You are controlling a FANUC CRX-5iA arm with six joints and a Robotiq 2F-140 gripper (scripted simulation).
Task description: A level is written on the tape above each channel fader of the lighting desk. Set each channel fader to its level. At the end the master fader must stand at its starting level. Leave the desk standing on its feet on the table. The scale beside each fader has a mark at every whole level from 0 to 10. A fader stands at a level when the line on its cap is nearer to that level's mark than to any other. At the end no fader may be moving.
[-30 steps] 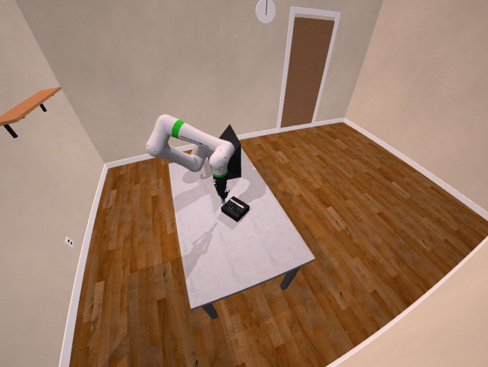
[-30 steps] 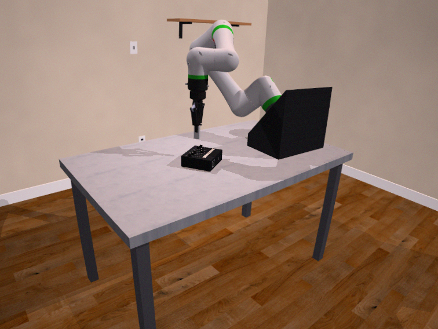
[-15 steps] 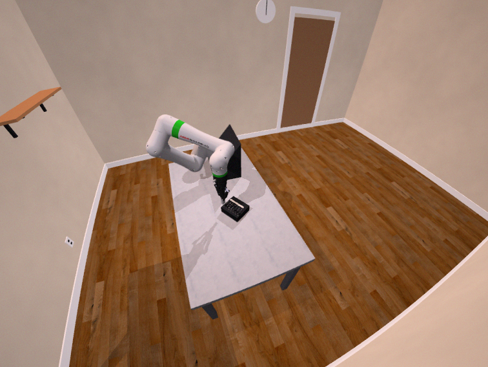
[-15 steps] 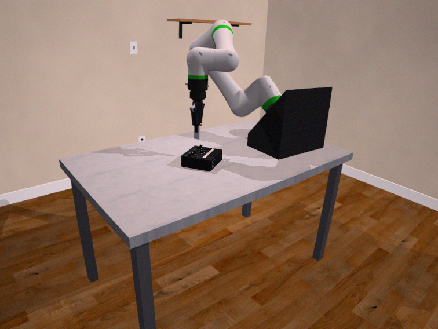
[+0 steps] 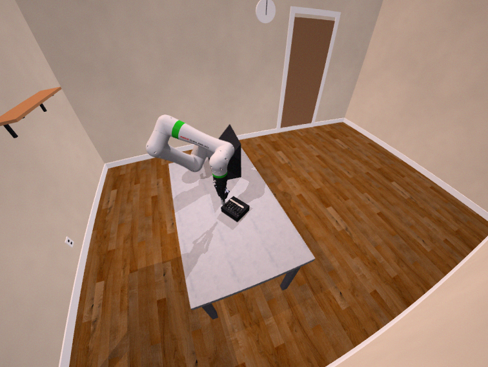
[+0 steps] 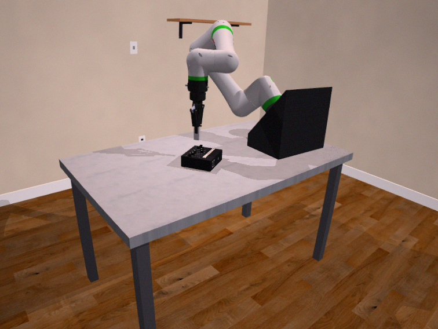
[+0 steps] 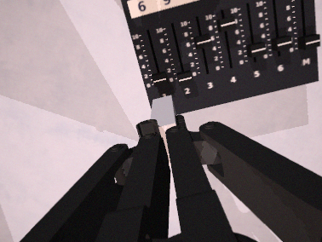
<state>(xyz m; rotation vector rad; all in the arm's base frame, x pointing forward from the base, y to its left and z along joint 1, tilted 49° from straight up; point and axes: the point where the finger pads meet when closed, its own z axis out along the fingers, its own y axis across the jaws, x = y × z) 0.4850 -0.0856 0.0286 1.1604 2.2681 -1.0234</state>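
My gripper is now 1 cm past the channel 1 fader cap, 2 cm to the right of it and 6 cm above it. Also, from my hand: master fader cap: 10 cm ahead, 10 cm to the left, 6 cm below.
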